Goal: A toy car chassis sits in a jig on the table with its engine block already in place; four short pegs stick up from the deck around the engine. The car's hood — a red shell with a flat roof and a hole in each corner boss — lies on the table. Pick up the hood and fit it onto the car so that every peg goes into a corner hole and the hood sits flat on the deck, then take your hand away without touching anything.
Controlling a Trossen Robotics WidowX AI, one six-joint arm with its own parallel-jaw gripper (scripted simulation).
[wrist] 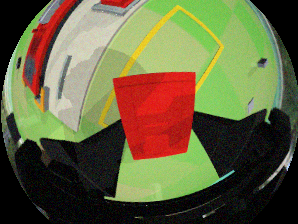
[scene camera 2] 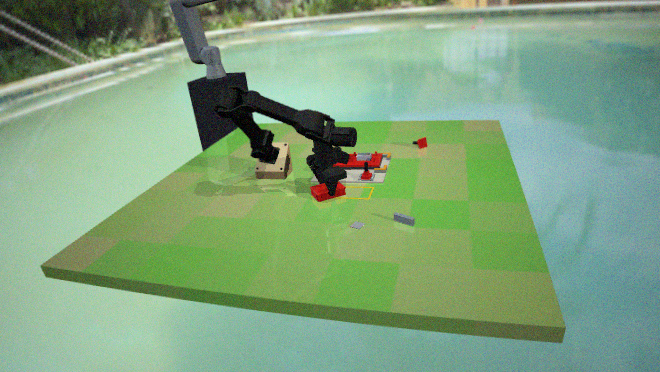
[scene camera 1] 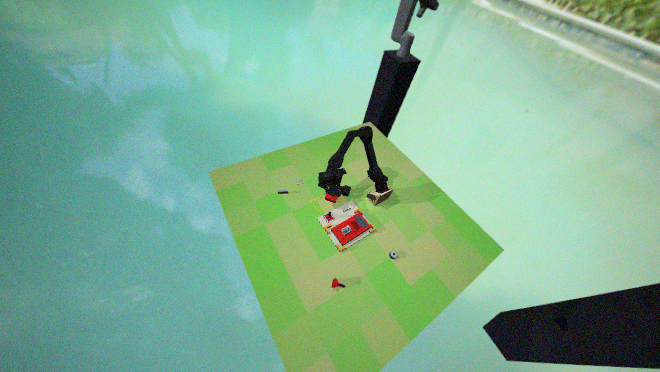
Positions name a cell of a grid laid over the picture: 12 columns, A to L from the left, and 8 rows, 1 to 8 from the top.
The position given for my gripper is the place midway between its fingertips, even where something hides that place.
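My gripper (scene camera 2: F5) (wrist: G5) holds a red hood (wrist: G4).
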